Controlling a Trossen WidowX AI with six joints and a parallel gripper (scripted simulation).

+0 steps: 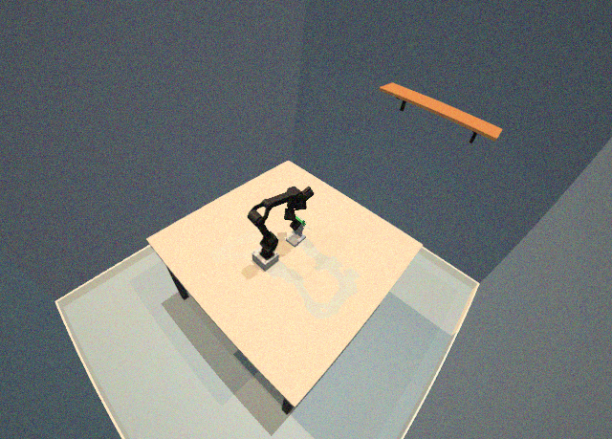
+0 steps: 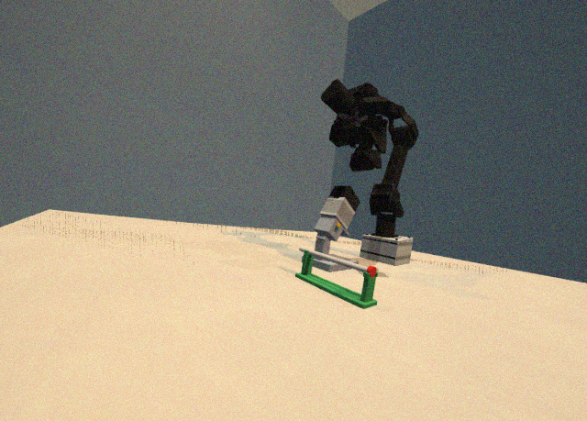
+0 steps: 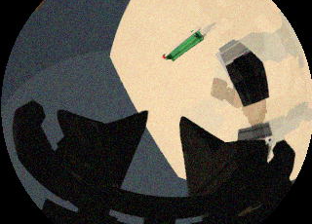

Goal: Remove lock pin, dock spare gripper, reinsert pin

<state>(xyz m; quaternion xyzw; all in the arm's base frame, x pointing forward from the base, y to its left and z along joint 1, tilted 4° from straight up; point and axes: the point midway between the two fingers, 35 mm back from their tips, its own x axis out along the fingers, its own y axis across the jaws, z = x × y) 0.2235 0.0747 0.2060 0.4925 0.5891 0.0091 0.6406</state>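
The green cradle lies 140 mm ahead of my gripper tip, 20 mm to the left of it and 210 mm below it. Also, from my gripper tip: spare gripper 10 mm ahead, 90 mm to the right, 110 mm below; grey mount 20 mm ahead, 90 mm to the right, 180 mm below.
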